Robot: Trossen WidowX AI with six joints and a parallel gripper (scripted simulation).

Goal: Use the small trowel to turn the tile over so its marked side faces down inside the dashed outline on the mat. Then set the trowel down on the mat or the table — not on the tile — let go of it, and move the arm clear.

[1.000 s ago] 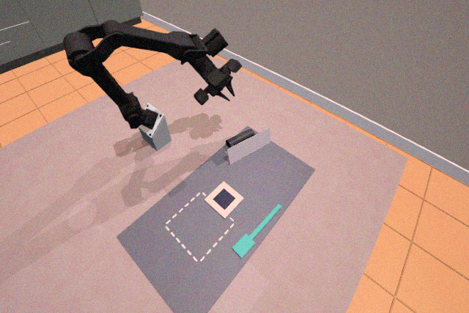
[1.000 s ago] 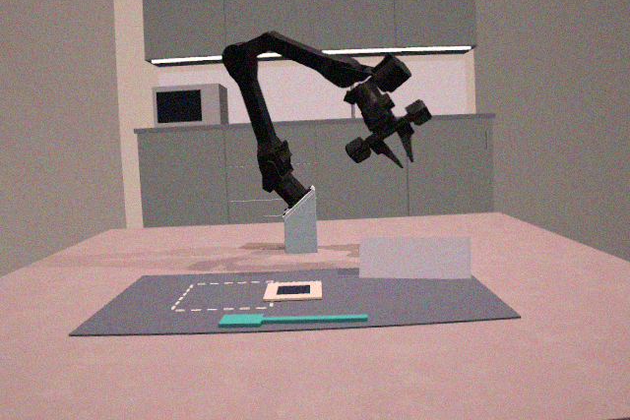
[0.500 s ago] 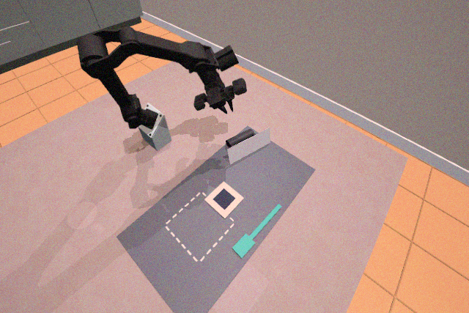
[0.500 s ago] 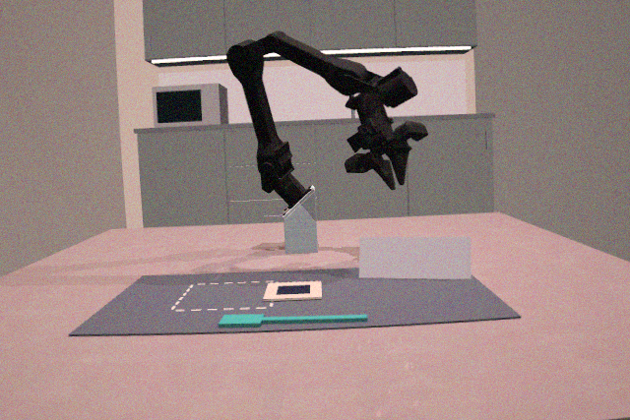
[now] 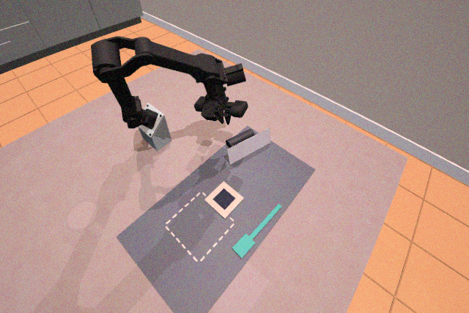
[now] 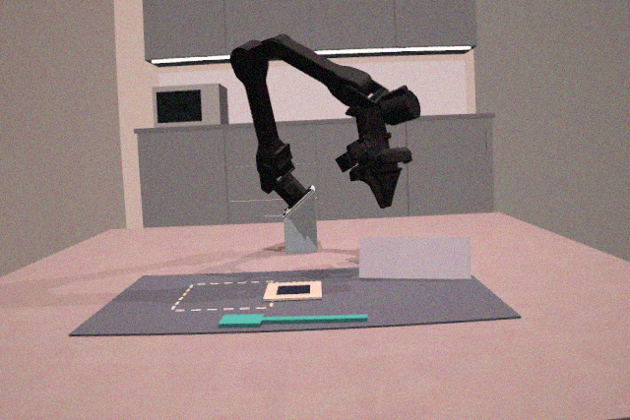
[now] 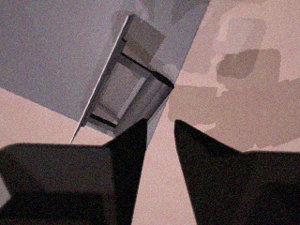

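Right now the beige tile is 13 cm ahead of my gripper tip, 21 cm to the right of it and 12 cm below it. Round my gripper tip: teal flat tool (28 cm ahead, 25 cm to the right, 12 cm below); then grey mat (14 cm ahead, 20 cm to the right, 14 cm below).
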